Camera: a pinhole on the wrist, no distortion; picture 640 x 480 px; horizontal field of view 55.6 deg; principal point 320.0 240.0 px. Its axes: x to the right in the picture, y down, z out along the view. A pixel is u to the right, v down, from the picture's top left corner.
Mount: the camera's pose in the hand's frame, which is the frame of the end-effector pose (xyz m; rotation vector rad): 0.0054 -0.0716 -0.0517 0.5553 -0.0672 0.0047
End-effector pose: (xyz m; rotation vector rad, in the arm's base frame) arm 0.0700 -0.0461 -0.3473 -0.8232 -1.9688 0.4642
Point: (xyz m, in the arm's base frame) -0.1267 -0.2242 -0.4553
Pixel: 75.6 457.2
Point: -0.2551 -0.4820 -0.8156
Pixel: outside the picture
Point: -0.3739 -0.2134 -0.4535
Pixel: 321.0 409.4
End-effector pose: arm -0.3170 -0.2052 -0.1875 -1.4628 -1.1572 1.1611
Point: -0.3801 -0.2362 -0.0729
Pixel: 28.1 315.6
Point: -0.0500 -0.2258 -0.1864
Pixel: behind the camera
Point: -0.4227 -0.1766 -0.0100
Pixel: 311.1 131.2
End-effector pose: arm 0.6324 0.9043 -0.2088 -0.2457 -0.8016 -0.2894
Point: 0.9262 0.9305 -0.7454
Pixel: behind the camera
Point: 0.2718 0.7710 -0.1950
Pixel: outside the picture
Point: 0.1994 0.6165 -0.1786
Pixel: 34.3 24.6
